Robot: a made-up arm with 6 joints. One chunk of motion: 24 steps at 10 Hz.
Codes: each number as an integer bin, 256 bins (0 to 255) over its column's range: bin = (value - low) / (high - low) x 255, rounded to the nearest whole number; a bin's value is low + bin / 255 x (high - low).
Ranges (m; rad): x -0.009..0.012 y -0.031..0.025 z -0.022..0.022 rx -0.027..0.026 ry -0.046..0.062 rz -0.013..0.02
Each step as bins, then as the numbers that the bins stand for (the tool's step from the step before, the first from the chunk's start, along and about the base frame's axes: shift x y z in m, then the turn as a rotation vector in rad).
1 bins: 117 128 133 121 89 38
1 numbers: 0.00064 -0.00289 0.00095 -0.00185 -0.00831 -0.00808
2 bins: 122 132 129 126 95 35
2 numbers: 0.00105 -0.00201 0.00026 -0.00081 -0.00576 -0.00847
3 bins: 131 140 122 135 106 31
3 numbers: 0.00179 -0.00025 -0.00095 0.00106 -0.00111 -0.00899
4 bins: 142 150 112 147 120 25
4 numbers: 0.00269 0.00194 -0.00267 0.00355 0.00482 -0.00976
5 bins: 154 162 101 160 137 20
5 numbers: 0.00368 0.00458 -0.00457 0.00625 0.01202 -0.01041
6 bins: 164 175 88 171 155 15
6 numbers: 0.00451 0.00743 -0.00682 0.00854 0.01965 -0.01106
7 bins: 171 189 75 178 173 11
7 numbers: 0.00508 0.01051 -0.00906 0.01000 0.02727 -0.01158
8 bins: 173 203 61 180 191 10
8 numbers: 0.00525 0.01358 -0.01147 0.01041 0.03489 -0.01171
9 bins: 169 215 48 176 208 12
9 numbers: 0.00492 0.01622 -0.01372 0.00958 0.04209 -0.01145
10 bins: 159 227 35 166 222 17
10 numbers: 0.00409 0.01885 -0.01596 0.00750 0.04802 -0.01080
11 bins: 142 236 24 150 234 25
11 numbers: 0.00269 0.02083 -0.01786 0.00418 0.05311 -0.00976
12 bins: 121 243 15 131 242 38
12 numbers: 0.00096 0.02236 -0.01941 0.00023 0.05649 -0.00808
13 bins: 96 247 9 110 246 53
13 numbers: -0.00109 0.02324 -0.02045 -0.00414 0.05819 -0.00614
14 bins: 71 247 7 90 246 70
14 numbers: -0.00315 0.02324 -0.02079 -0.00829 0.05819 -0.00394
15 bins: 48 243 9 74 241 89
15 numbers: -0.00505 0.02236 -0.02045 -0.01162 0.05607 -0.00148
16 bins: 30 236 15 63 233 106
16 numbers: -0.00653 0.02083 -0.01941 -0.01391 0.05268 0.00072
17 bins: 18 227 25 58 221 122
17 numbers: -0.00752 0.01885 -0.01769 -0.01495 0.04760 0.00279
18 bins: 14 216 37 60 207 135
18 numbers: -0.00785 0.01644 -0.01562 -0.01453 0.04167 0.00447
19 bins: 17 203 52 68 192 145
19 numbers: -0.00760 0.01358 -0.01303 -0.01287 0.03532 0.00576
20 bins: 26 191 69 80 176 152
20 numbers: -0.00686 0.01095 -0.01009 -0.01037 0.02854 0.00667
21 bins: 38 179 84 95 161 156
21 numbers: -0.00587 0.00831 -0.00751 -0.00725 0.02219 0.00719
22 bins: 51 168 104 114 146 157
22 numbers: -0.00480 0.00589 -0.00405 -0.00331 0.01584 0.00732
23 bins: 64 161 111 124 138 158
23 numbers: -0.00373 0.00436 -0.00285 -0.00123 0.01245 0.00745
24 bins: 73 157 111 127 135 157
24 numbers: -0.00299 0.00348 -0.00285 -0.00060 0.01118 0.00732
